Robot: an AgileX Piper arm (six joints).
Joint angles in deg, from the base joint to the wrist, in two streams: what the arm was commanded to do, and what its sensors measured. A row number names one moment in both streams.
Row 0, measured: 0.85 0.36 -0.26 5.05 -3.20 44.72
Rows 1 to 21, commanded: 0.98 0.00 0.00 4.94 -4.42 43.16; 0.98 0.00 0.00 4.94 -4.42 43.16; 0.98 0.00 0.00 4.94 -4.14 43.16; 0.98 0.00 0.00 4.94 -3.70 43.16; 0.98 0.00 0.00 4.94 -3.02 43.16; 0.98 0.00 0.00 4.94 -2.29 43.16; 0.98 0.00 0.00 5.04 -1.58 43.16; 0.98 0.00 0.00 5.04 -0.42 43.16; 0.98 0.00 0.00 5.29 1.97 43.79; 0.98 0.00 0.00 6.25 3.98 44.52; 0.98 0.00 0.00 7.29 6.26 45.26; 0.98 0.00 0.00 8.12 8.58 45.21; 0.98 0.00 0.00 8.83 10.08 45.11; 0.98 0.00 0.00 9.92 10.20 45.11; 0.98 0.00 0.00 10.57 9.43 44.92; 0.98 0.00 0.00 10.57 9.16 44.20; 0.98 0.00 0.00 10.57 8.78 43.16; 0.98 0.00 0.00 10.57 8.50 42.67; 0.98 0.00 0.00 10.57 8.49 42.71; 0.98 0.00 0.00 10.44 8.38 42.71; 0.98 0.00 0.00 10.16 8.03 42.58
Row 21, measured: 0.85 0.36 -0.26 10.42 8.90 43.83
